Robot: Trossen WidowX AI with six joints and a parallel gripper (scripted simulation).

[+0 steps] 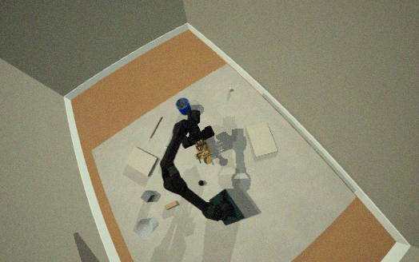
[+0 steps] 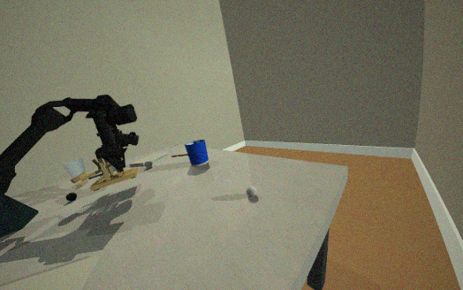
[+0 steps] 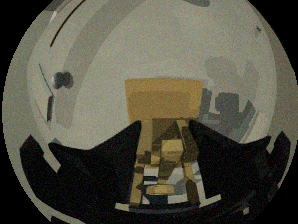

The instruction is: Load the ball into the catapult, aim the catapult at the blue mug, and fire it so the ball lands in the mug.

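The black ball is 190 mm behind my gripper tip, 160 mm to the left of it and 60 mm below it. From my gripper tip the other things lie so: blue mug: 280 mm ahead, 80 mm to the right, 50 mm below; then wooden stick: 320 mm ahead, 160 mm to the left, 80 mm below; then wooden catapult: 60 mm behind, 40 mm to the left, 20 mm above.
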